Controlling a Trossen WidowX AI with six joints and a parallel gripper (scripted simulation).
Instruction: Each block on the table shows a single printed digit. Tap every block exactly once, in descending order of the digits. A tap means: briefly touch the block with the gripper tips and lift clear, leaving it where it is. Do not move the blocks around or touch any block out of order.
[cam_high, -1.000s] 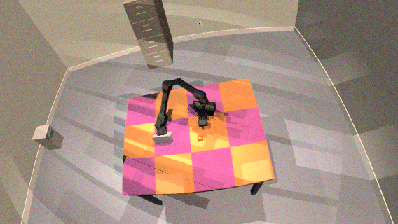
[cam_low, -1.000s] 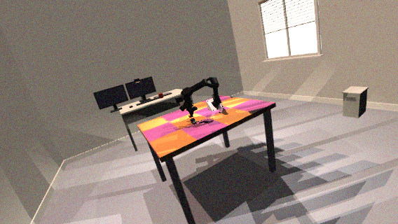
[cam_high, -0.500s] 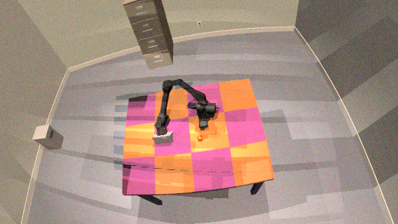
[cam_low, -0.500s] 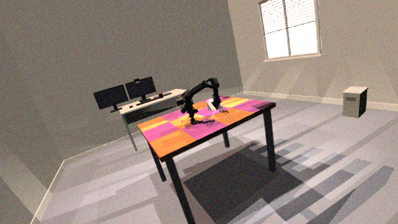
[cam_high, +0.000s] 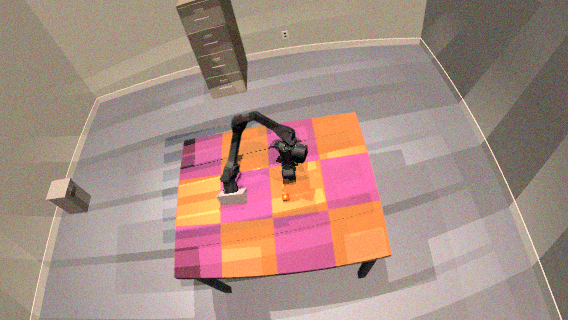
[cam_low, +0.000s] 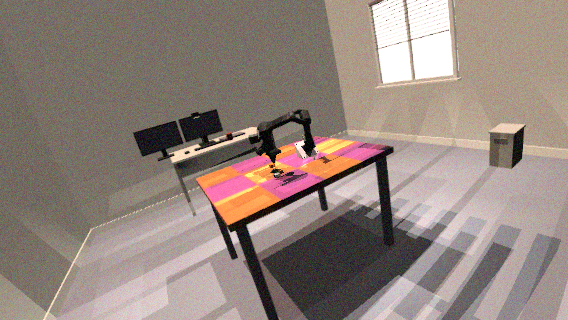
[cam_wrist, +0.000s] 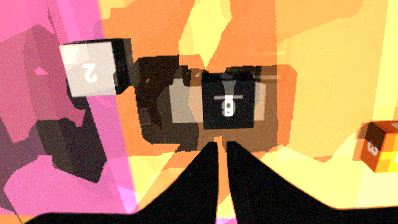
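My gripper tip is 10 mm to the left of the black block and 50 mm above it. From my gripper tip the other things lie so: orange block 40 mm behind, 120 mm to the right, 50 mm below.
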